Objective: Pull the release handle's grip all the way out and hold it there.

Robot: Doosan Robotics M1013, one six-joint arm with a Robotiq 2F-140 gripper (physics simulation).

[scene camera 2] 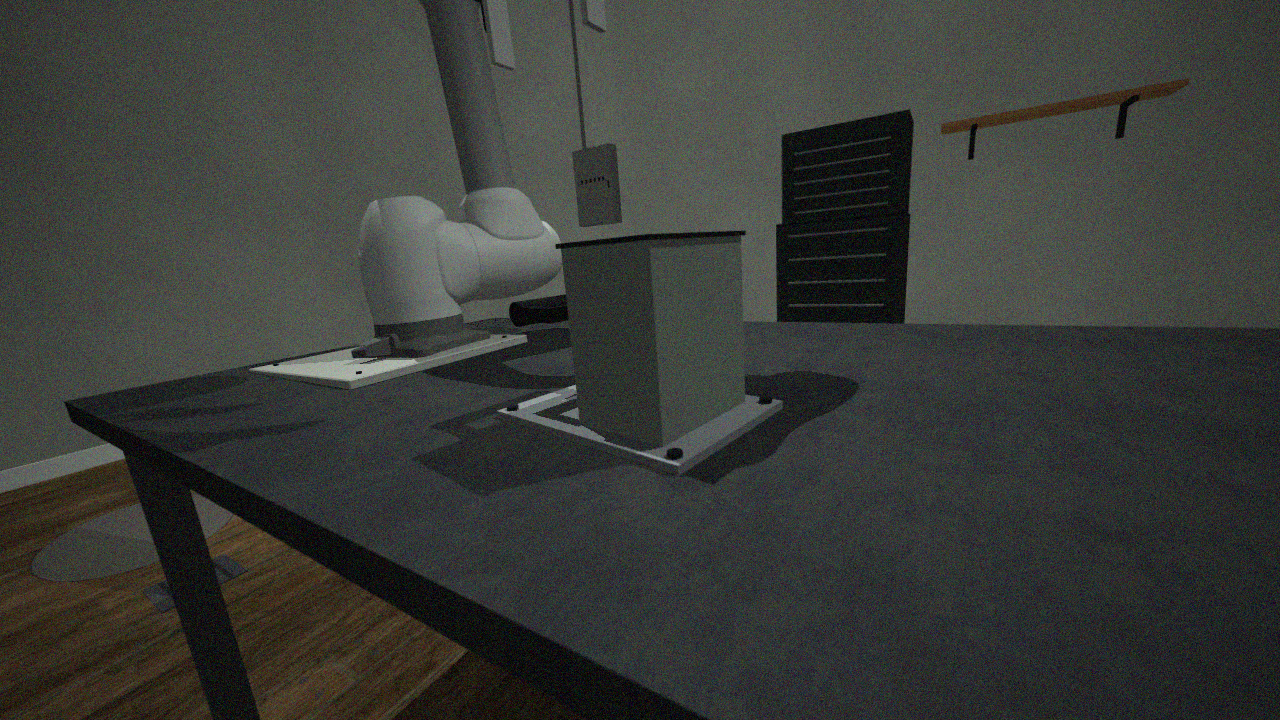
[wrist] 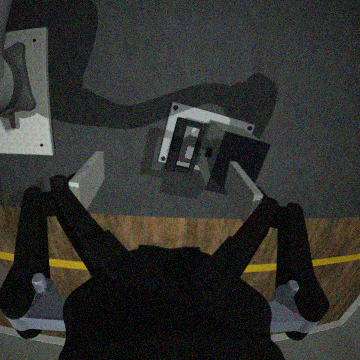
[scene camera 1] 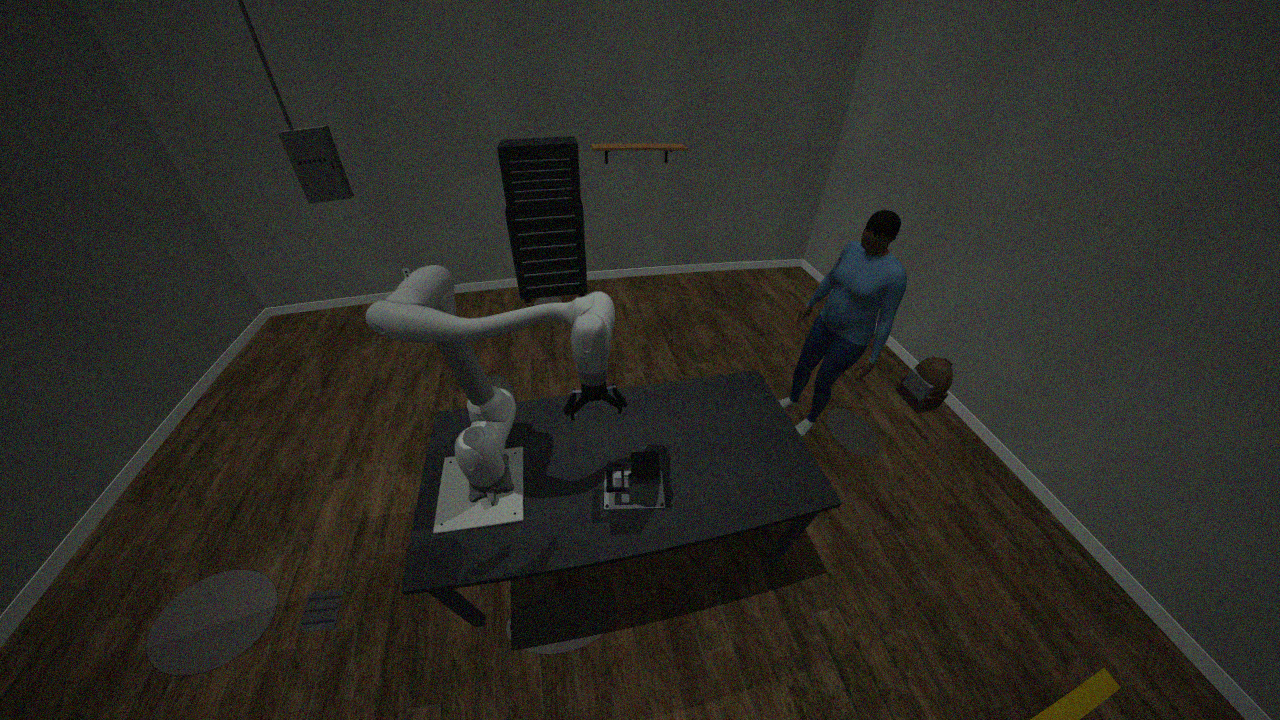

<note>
The pictures show: the gripper and a base plate.
The gripper shows as well in the wrist view.
</note>
